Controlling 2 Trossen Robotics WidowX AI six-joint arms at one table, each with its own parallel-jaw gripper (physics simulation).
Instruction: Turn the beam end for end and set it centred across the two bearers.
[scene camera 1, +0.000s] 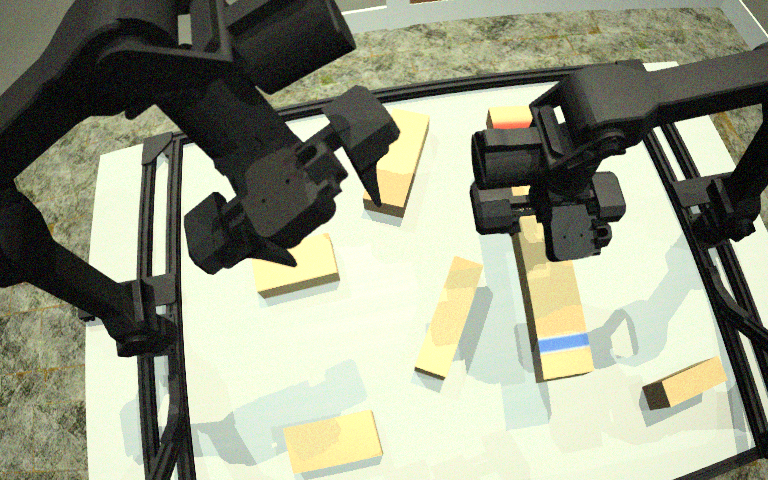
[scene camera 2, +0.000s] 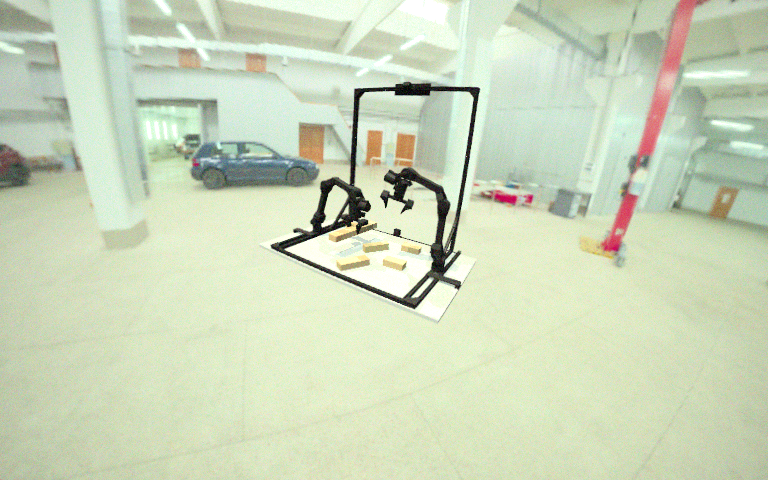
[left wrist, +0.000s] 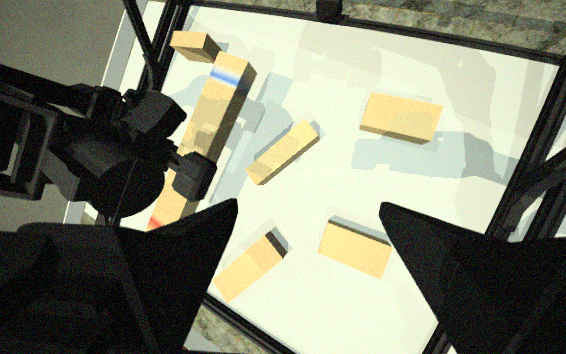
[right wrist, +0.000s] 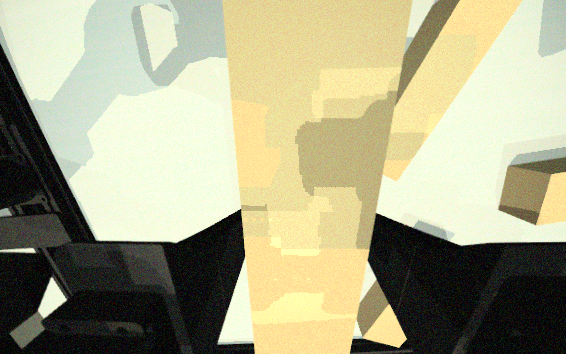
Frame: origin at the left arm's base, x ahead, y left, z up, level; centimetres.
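Where they show: left gripper, fingertip midpoint: (scene camera 1: 336, 233) (scene camera 2: 393, 211) (left wrist: 308, 206); right gripper, fingertip midpoint: (scene camera 1: 534, 230) (scene camera 2: 353, 232) (right wrist: 301, 211); left arm's base, link origin: (scene camera 1: 157, 335) (scene camera 2: 437, 270); right arm's base, link origin: (scene camera 1: 707, 230) (scene camera 2: 317, 231) (right wrist: 17, 180).
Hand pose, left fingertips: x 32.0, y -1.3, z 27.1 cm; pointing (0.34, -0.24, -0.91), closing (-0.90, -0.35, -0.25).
Note:
Each offset is from my left fingertips to the top centre of the thing.
The beam @(dx +24.3, dy +3.3, dz -15.0 cm) (scene camera 1: 557, 305) (scene camera 2: 342, 233) (left wrist: 210, 110) (right wrist: 320, 50) is a long wooden bar with a blue band near one end and red near the other; in scene camera 1 the blue end is at the bottom. My right gripper (scene camera 1: 532, 223) (left wrist: 200, 161) (right wrist: 301, 211) is shut on it near the middle, and its shadow lies apart from it. Two similar wide blocks, apparently the bearers, lie at the left in scene camera 1: the upper one @(dx -8.7, dy +8.7, dz -25.3 cm) (scene camera 1: 297, 263) (left wrist: 355, 248) and the lower one @(dx -6.9, dy -17.5, dz -25.3 cm) (scene camera 1: 334, 441) (left wrist: 401, 116). My left gripper (scene camera 1: 336, 233) (scene camera 2: 394, 209) (left wrist: 308, 206) is open and empty, high above the table.
A slanted narrow block @(dx +11.8, dy -3.3, dz -24.7 cm) (scene camera 1: 453, 316) (left wrist: 284, 152) lies between bearers and beam. A larger slanted block @(dx +9.6, dy +23.5, dz -25.3 cm) (scene camera 1: 412, 141) (left wrist: 250, 267) lies at the top middle in scene camera 1. A small block @(dx +44.0, dy -21.3, dz -22.8 cm) (scene camera 1: 693, 380) (left wrist: 189, 40) lies at the lower right there. Black rails (scene camera 1: 481, 82) frame the table.

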